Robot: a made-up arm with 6 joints.
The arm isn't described. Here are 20 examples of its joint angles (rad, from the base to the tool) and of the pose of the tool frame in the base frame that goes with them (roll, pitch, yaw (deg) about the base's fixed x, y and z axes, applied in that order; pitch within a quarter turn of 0, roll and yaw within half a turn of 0; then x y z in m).
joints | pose
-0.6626 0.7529 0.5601 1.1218 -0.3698 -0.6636 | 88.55 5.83 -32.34 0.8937 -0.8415 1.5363
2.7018 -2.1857 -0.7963 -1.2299 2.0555 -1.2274 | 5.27 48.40 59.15 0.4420 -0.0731 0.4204
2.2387 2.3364 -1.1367 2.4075 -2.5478 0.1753 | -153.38 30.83 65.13 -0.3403 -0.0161 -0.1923
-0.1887 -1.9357 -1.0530 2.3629 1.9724 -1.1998 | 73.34 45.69 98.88 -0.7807 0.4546 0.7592
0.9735 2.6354 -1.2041 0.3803 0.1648 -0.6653 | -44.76 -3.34 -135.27 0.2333 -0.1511 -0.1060
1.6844 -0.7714 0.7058 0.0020 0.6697 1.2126 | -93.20 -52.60 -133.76 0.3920 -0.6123 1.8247
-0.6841 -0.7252 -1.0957 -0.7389 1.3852 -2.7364 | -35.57 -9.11 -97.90 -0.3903 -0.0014 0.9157
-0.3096 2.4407 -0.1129 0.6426 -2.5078 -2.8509 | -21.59 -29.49 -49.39 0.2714 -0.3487 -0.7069
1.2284 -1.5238 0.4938 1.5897 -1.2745 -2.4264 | -78.20 4.94 -48.92 -0.5735 -1.4808 0.8857
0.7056 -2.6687 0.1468 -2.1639 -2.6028 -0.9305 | 74.84 28.84 104.05 -0.8036 -0.3800 0.0738
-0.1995 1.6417 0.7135 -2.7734 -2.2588 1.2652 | -75.82 -73.63 -61.08 1.2178 0.1165 0.0369
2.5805 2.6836 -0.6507 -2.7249 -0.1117 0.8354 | 42.34 2.41 -7.18 -0.1521 -0.2927 -0.1617
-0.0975 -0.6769 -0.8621 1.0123 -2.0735 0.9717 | -67.56 46.45 -149.84 -0.1464 -0.1050 1.5827
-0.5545 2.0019 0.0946 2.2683 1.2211 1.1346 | 66.78 3.22 130.13 0.9719 -0.3025 -0.4711
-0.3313 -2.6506 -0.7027 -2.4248 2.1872 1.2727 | -132.45 15.12 -83.00 -0.3718 0.4259 0.2554
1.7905 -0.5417 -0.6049 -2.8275 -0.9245 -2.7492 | 36.95 -42.61 163.47 -0.3701 -0.1106 1.3124
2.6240 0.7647 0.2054 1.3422 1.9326 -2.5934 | -145.64 -36.35 -136.17 -1.1441 0.7288 1.3562
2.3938 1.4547 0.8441 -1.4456 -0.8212 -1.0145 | -91.24 46.35 164.71 -0.8906 0.8758 0.1292
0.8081 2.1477 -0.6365 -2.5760 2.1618 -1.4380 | 37.80 -61.90 47.22 -0.0308 0.4603 0.0003
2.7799 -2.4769 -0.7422 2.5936 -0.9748 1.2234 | 37.98 -18.97 37.99 0.7563 -0.5942 0.1974
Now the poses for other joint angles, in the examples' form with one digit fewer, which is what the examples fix.
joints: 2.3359 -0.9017 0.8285 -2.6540 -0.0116 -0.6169
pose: -20.6 -69.9 97.2 0.288 -0.752 1.719
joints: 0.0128 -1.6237 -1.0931 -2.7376 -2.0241 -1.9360
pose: -98.6 -20.9 126.6 -0.539 0.374 0.652
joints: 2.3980 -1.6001 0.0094 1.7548 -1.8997 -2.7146
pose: -100.4 33.0 9.6 0.987 -1.027 1.007
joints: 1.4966 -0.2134 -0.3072 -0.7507 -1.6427 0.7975
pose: 164.5 19.0 175.9 0.239 0.225 1.307
